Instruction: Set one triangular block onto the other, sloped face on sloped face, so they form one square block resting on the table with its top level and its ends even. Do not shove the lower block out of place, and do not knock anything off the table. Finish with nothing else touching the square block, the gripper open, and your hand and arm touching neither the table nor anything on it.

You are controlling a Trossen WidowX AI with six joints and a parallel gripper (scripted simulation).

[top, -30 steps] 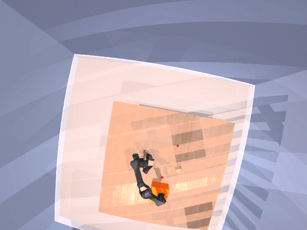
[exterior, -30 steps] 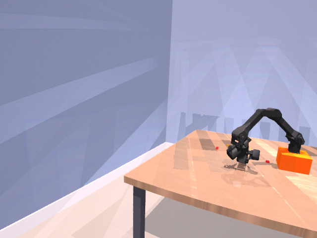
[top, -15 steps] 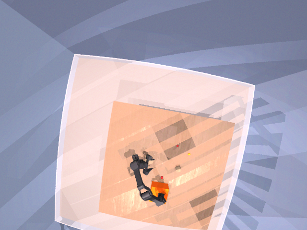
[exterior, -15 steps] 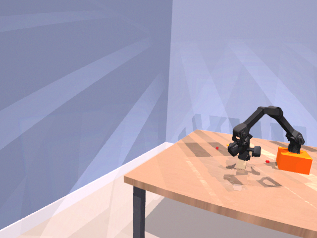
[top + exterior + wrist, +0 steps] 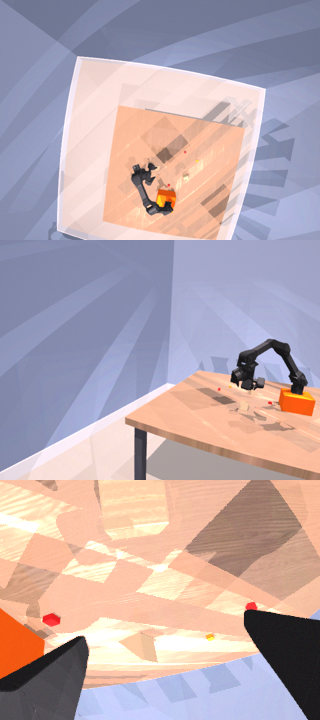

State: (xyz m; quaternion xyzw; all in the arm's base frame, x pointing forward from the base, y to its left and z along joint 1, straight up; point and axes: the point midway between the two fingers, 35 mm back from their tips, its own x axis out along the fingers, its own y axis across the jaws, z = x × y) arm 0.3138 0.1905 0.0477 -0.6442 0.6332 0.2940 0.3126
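Now: the tan triangular block 1 cm behind my gripper tip, 1 cm to the left of it and 10 cm below it. From my gripper tip the other things lie so: small orange cube: 14 cm ahead, 38 cm to the right, 12 cm below.
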